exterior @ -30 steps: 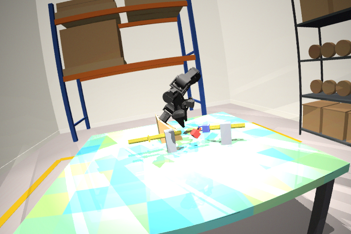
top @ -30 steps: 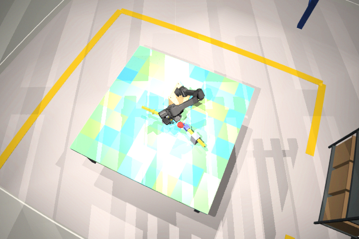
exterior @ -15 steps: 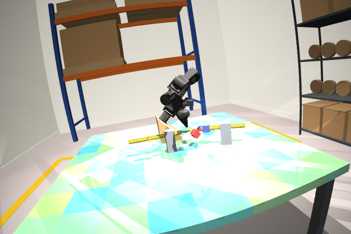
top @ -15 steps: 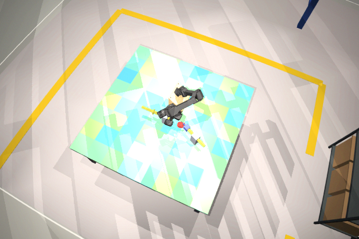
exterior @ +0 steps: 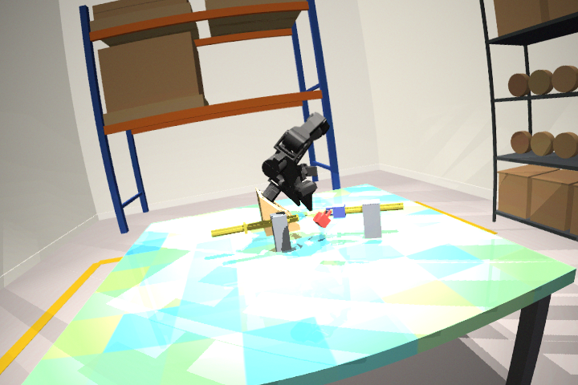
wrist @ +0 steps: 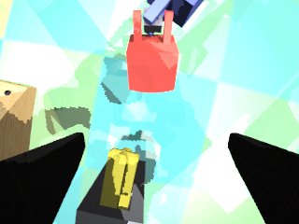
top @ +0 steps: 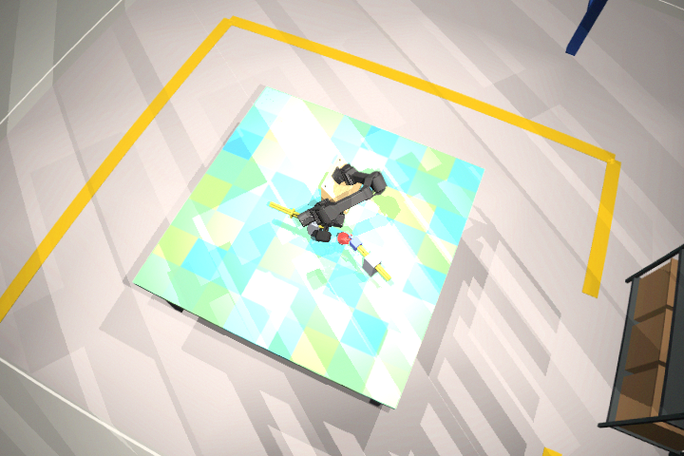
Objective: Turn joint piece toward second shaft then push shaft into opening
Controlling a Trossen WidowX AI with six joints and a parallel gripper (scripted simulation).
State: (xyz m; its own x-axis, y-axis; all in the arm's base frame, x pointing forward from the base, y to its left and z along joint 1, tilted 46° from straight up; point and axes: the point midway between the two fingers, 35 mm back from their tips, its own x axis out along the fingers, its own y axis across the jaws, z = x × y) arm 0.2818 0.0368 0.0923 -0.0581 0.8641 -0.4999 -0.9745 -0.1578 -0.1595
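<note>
My gripper tip is 6 cm to the right of the red joint piece, 5 cm above it and 2 cm past it.
</note>
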